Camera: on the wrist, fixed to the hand. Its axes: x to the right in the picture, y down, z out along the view.
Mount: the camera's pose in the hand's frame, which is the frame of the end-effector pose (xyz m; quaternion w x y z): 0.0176 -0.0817 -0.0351 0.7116 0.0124 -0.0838 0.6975
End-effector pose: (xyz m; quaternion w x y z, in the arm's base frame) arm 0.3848 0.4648 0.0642 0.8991 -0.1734 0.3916 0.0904
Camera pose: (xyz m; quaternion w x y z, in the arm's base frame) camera 0.3975 0.3764 0.0487 0.6117 0.1685 0.3254 0.7011
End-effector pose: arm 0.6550 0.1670 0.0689 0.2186 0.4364 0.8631 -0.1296
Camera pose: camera 0.5703 0.1460 0.0935 0.3129 0.9044 0.2899 0.0130
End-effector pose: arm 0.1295 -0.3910 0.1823 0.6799 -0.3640 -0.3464 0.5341
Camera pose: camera 0.2017 -0.3916 0.2370 0.0868 -0.4474 -0.0430 0.8891
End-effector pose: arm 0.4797 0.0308 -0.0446 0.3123 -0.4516 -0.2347 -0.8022
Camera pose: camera 0.3942 0.0594 -0.0539 0.7676 -0.5484 0.1119 -0.3122
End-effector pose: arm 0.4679 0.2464 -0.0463 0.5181 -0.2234 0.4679 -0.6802
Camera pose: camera 0.3933 0.2466 0.0052 0.8851 0.1168 0.4369 -0.1097
